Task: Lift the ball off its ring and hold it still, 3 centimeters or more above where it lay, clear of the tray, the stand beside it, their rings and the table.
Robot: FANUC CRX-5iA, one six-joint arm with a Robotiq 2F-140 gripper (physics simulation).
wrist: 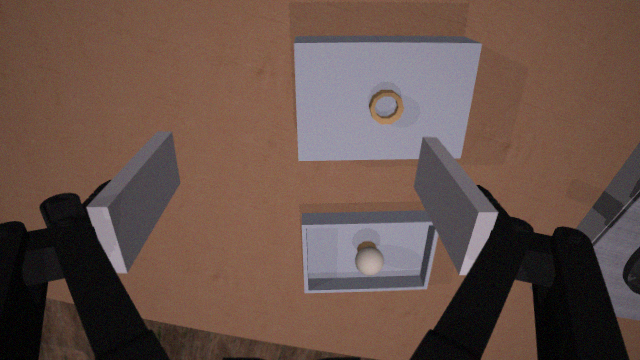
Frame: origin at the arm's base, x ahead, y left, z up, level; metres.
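Where they show: gripper, fingertip midpoint: (298, 160).
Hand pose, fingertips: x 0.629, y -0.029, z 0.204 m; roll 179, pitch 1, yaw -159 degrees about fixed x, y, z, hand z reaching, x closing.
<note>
Each offset is from my fingertips to the top centre of the thing. "*": to the spot under its first point. Level surfaces: height alone.
A pale cream ball {0.189 m back, 0.214 m left, 0.199 m down} (369, 261) rests on a small tan ring {* 0.177 m back, 0.198 m left, 0.226 m down} (366, 246), which is mostly hidden under it, inside a shallow grey tray {* 0.103 m back, 0.250 m left, 0.222 m down} (304, 260) in the lower middle of the wrist view. A grey block-like stand (330, 100) is above the tray in the view, with an empty tan ring {* 0.083 m back, 0.011 m left, 0.191 m down} (372, 115) on its top. My gripper (298, 160) is wide open with nothing between its fingers. Its right finger overlaps the tray's right upper corner and the stand's lower right corner in the view; the ball shows between the two fingers, nearer the right one.
The brown table top {0.250 m down} (225, 125) lies under the tray and stand. Its edge runs across the bottom of the view, with wooden floor (200, 342) beyond. A grey metallic structure (612, 270) with dark parts is at the right edge.
</note>
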